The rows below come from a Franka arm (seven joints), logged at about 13 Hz.
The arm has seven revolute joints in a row. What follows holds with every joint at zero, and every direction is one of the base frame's. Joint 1 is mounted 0.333 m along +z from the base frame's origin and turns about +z. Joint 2 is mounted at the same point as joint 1 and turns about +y. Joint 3 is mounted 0.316 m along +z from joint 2 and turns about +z. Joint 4 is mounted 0.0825 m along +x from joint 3 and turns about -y. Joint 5 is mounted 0.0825 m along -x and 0.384 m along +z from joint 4 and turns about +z. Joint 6 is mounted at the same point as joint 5 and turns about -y. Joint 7 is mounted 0.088 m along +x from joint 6 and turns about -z. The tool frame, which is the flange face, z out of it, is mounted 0.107 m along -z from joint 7; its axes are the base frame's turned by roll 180, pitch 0 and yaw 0 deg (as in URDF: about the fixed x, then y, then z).
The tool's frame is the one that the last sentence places.
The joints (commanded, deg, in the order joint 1, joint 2, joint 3, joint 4, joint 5, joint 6, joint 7), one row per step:
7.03 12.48 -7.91 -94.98 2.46 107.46 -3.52
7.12 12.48 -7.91 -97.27 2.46 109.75 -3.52
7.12 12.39 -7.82 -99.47 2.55 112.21 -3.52
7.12 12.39 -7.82 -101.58 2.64 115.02 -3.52
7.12 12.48 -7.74 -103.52 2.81 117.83 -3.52
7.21 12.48 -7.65 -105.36 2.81 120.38 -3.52
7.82 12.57 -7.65 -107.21 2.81 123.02 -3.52
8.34 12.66 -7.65 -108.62 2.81 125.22 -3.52
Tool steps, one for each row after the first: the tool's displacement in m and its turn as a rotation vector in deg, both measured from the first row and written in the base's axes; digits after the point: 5 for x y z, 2 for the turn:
-0.00175 0.00034 -0.01559 -0.03 0.00 0.00
-0.00370 0.00070 -0.02915 0.04 -0.35 -0.04
-0.00510 0.00016 -0.04226 0.07 -1.05 -0.17
-0.00629 0.00054 -0.05483 0.17 -1.83 -0.26
-0.00821 0.00185 -0.06591 0.13 -2.54 -0.17
-0.01035 0.00783 -0.07773 0.07 -3.24 0.35
-0.01198 0.01295 -0.08656 0.02 -3.94 0.80

